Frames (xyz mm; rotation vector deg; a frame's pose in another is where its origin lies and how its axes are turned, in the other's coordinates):
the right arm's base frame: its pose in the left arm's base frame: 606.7 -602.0 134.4 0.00 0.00 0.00
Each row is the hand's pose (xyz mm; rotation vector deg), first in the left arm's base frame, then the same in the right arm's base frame.
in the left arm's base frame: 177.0 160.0 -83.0 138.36 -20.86 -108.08
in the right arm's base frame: -429.7 762.0 -217.4 138.36 -20.86 -108.08
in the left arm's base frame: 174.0 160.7 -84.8 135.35 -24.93 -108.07
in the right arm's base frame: -432.7 762.7 -219.2 135.35 -24.93 -108.07
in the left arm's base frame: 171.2 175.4 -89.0 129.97 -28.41 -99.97
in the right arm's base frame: -435.5 777.4 -223.4 129.97 -28.41 -99.97
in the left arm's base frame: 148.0 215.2 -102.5 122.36 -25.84 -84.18
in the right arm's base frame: -458.7 817.2 -236.9 122.36 -25.84 -84.18
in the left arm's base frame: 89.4 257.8 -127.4 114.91 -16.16 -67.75
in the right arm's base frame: -517.3 859.8 -261.8 114.91 -16.16 -67.75
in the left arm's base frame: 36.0 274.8 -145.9 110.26 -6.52 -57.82
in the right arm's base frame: -570.7 876.8 -280.3 110.26 -6.52 -57.82
